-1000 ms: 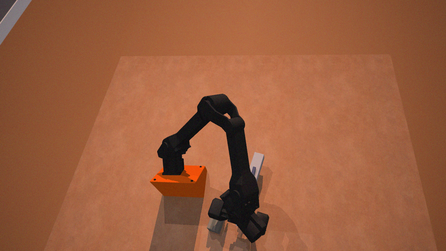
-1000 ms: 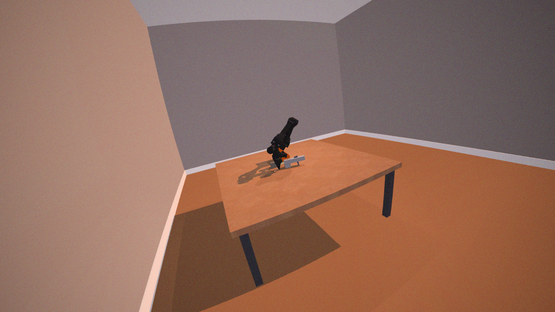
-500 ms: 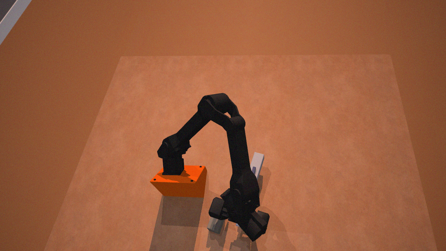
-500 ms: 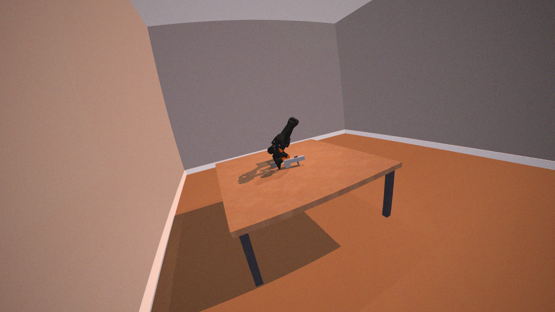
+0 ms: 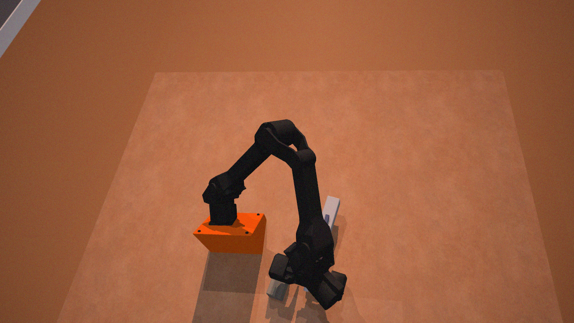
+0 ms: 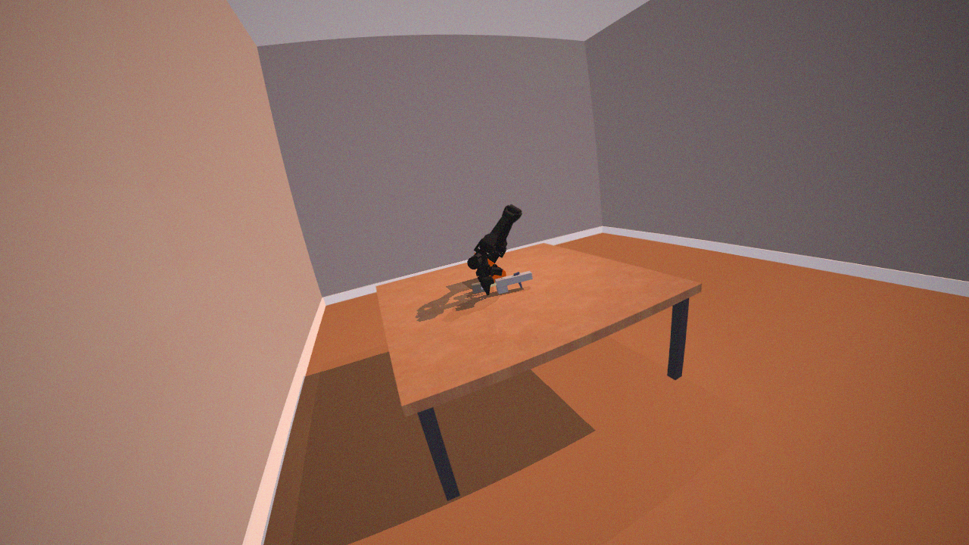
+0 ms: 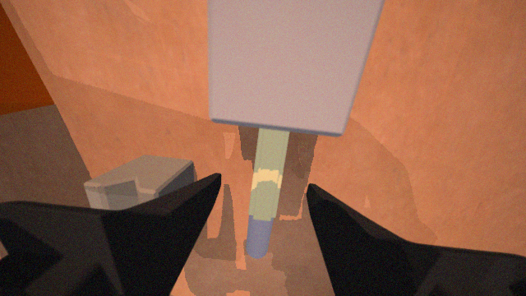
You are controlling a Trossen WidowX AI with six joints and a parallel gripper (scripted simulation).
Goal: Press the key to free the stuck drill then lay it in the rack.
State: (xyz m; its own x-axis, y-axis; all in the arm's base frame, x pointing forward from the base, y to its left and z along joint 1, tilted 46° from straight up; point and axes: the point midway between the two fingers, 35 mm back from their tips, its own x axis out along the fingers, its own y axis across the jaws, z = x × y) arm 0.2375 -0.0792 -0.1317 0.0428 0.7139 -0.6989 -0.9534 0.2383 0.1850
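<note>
Now: the grooved block 8 cm behind my gripper tip and 1 cm above it. Round my gripper tip: blue-grey key (16 cm to the left, 5 cm ahead, 4 cm above); pale grey fixture (13 cm to the left, 4 cm ahead, 3 cm above).
</note>
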